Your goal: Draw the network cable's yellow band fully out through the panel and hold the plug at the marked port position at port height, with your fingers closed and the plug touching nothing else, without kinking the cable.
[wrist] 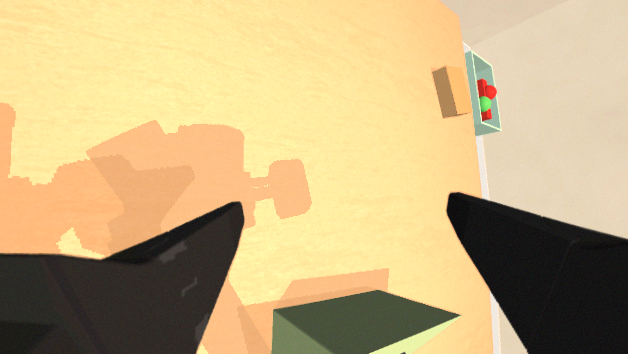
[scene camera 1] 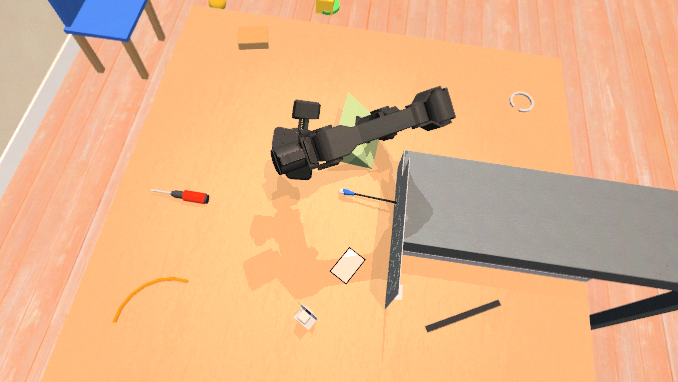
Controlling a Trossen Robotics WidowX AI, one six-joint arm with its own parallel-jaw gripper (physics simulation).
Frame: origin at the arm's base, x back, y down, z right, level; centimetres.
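Seen in the pictures: gripper, between the fingertips: (wrist: 344, 206).
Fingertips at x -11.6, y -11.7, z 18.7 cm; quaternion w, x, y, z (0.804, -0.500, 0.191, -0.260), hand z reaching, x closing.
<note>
Offsets run from my fingertips to a thing's top centre. "*": to the spot under its first point. Level surfaces: height alone.
A blue plug {dz -15.7, dx -7.5, dy +13.8 cm} (scene camera 1: 348, 192) with a pale tip stands out to the left of the dark upright panel {dz -28.7, dx -21.5, dy -2.8 cm} (scene camera 1: 396, 235) in the scene view. Its straight black cable {* dz -23.6, dx -9.1, dy +13.6 cm} (scene camera 1: 375, 198) runs back to the panel. The yellow band does not show. A white card with a black outline {dz -17.5, dx -27.5, dy +17.2 cm} (scene camera 1: 347, 265) and a small white box-like piece {* dz -8.0, dx -42.3, dy +12.0 cm} (scene camera 1: 305, 316) are nearer the front; I cannot tell which marks the port position. My gripper (scene camera 1: 291, 156) (wrist: 344, 206) is open and empty, high above the table, to the upper left of the plug. The plug does not show in the wrist view.
A green angular block (scene camera 1: 352, 112) (wrist: 365, 317) is beneath my arm. A grey bench {dy +7.1 cm} (scene camera 1: 525, 210) extends right behind the panel. A red screwdriver {dz +30.2, dx -12.4, dy +14.4 cm} (scene camera 1: 195, 196), orange strip {dz +30.7, dx -41.2, dy +16.6 cm} (scene camera 1: 145, 288), dark bar {dz -47.9, dx -37.9, dy +17.0 cm} (scene camera 1: 462, 316), white ring {dz -70.1, dx +31.7, dy +16.5 cm} (scene camera 1: 512, 108) and tan block {dz +19.5, dx +46.7, dy +14.2 cm} (scene camera 1: 253, 38) (wrist: 456, 91) lie around.
</note>
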